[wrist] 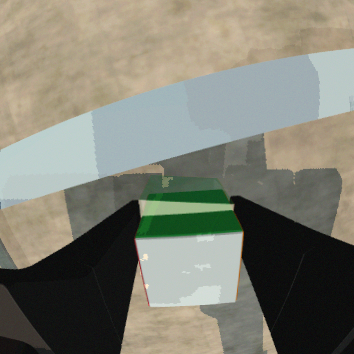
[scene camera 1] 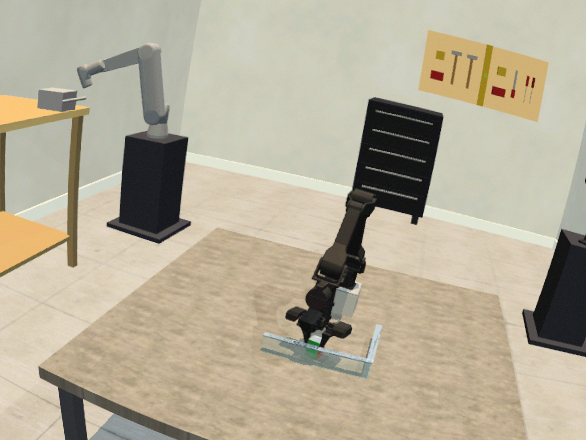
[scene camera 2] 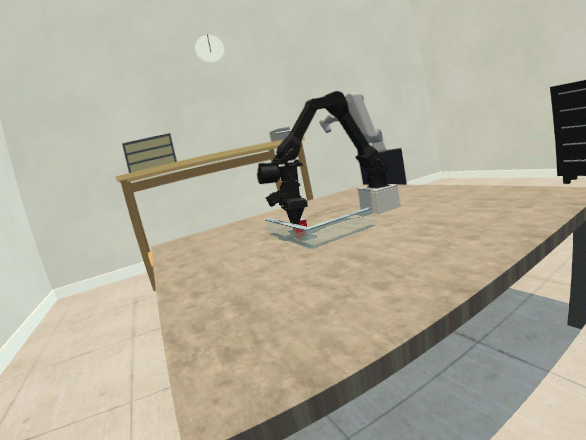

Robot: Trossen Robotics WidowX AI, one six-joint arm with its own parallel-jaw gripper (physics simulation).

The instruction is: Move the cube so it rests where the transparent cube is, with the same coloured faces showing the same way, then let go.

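Where they show: gripper, between the fingertips: (wrist: pixel 185 206); arm's base, origin of its link: (scene camera 1: pixel 345 284) (scene camera 2: pixel 378 186).
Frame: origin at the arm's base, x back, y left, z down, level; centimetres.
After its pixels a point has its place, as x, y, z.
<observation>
The cube (scene camera 1: pixel 314 339) {-35.9, -0.5, 3.5} (scene camera 2: pixel 302 224) (wrist: pixel 190 270) {-35.5, 0.1, 3.5} is between the fingers of my gripper (scene camera 1: pixel 314 342) {-37.2, -0.2, 5.8} (scene camera 2: pixel 296 223) {-37.2, -0.2, 5.8} (wrist: pixel 185 206) {-37.2, -0.2, 5.8}, which is shut on it. In the wrist view its white face is towards the camera, its green face is towards the glassy wall, and thin red and orange edges show at left and right. The transparent cube (wrist: pixel 192 183) {-37.7, -0.7, 7.5} overlaps it. Its pale top shows as a strip across the held cube's green face, and its faint green face shows past it, so the held cube appears slightly higher, with matching white and green faces. The lower part of the overlap is hard to see.
A low, see-through L-shaped wall (scene camera 1: pixel 367 369) {-41.2, 17.0, 5.4} (scene camera 2: pixel 345 227) {-28.2, 17.3, 6.1} (wrist: pixel 140 135) {-40.9, 0.4, 3.0} stands close beside the cube on the brown table (scene camera 1: pixel 175 300) {-30.1, -48.9, 9.0} (scene camera 2: pixel 240 300) {-66.3, 34.5, 9.0}. The arm's pale base (scene camera 1: pixel 346 301) {-5.8, 2.4, 3.5} (scene camera 2: pixel 381 199) {-3.7, 5.4, 4.0} is behind. Another grey arm (scene camera 1: pixel 151 82) stands on a dark pedestal off the table.
</observation>
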